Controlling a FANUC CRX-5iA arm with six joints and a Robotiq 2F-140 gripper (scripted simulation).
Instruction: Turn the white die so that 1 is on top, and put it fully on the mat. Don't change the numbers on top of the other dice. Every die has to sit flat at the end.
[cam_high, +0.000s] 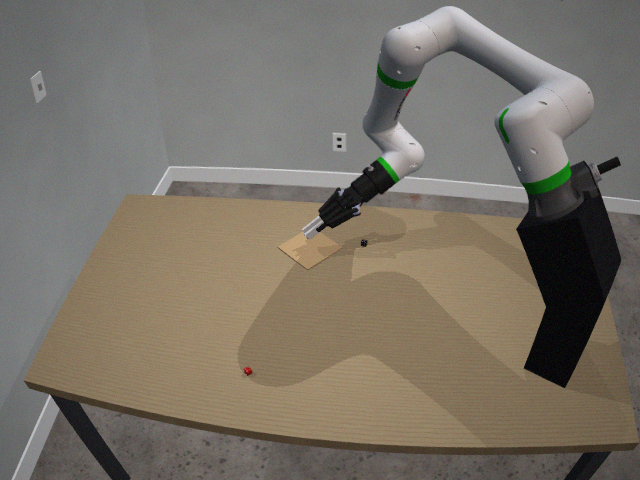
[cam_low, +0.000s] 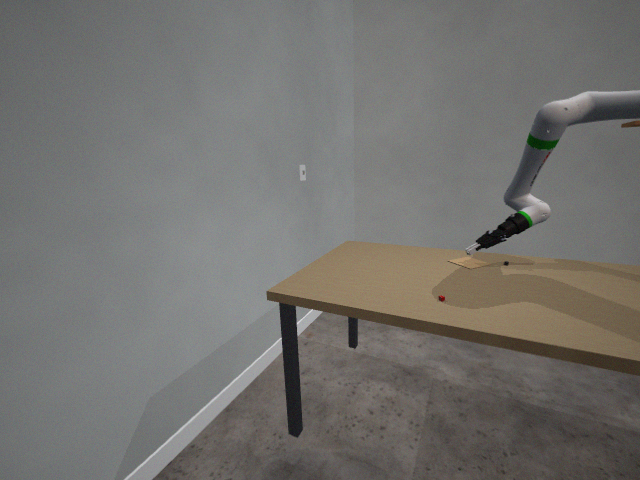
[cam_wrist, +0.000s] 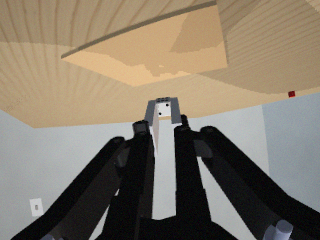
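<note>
The tan mat lies 70 mm below my hand, 20 mm ahead of it and 10 mm to the left of it. Round my hand: black die (150 mm behind, 60 mm below, 10 mm to the right); then white die (20 mm below, 20 mm ahead, 10 mm to the left); then red die (500 mm to the left, 140 mm ahead, 60 mm below).
</note>
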